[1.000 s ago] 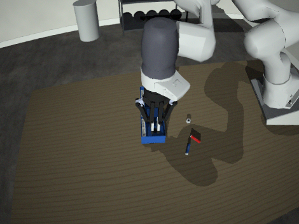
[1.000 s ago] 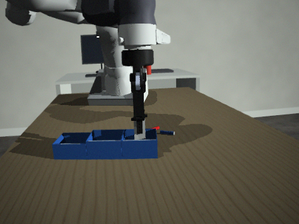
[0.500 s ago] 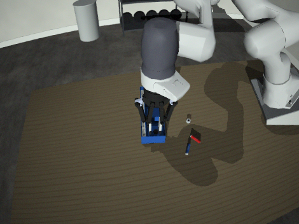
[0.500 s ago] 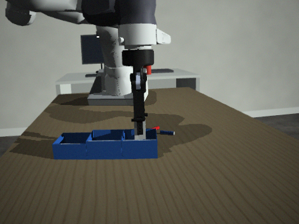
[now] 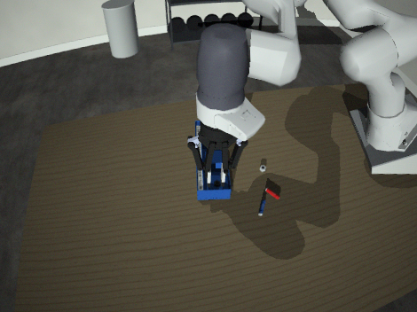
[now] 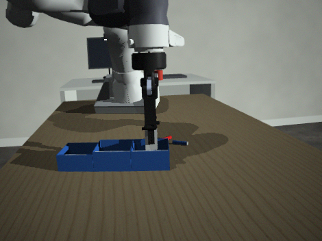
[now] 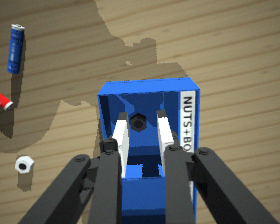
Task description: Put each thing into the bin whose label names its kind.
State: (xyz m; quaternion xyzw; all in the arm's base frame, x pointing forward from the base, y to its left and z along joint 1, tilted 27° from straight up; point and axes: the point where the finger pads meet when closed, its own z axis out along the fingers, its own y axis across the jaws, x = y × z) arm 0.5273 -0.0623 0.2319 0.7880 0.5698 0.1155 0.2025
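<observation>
Right now my hand is 40 mm above the dark nut and 10 mm past it. The rest, counted from my hand: red marker 130 mm behind, 90 mm to the left, 50 mm below; white nut 150 mm behind, 50 mm below; blue cylinder 110 mm to the left, 80 mm behind, 50 mm below.
</observation>
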